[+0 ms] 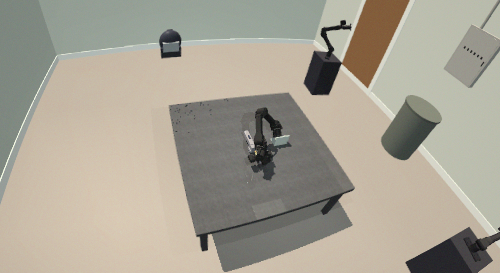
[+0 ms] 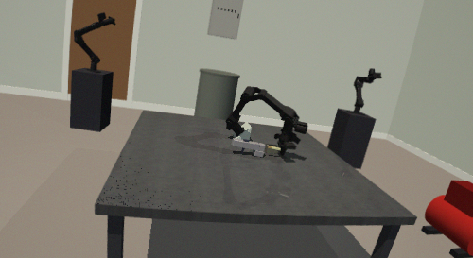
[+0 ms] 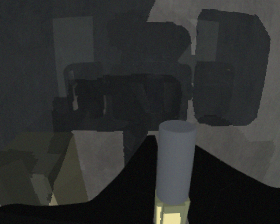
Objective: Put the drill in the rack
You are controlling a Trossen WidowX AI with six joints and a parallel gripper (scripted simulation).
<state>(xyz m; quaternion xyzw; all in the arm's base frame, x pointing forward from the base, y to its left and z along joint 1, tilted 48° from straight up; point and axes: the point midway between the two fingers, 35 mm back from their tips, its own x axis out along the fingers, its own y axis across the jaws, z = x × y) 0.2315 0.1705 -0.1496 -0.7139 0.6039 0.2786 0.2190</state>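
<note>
Now: the drill 40 mm to the right of my gripper tip and 40 mm above it. Round my gripper tip: dark blue key (230 mm to the right, 40 mm above, 30 mm ahead).
</note>
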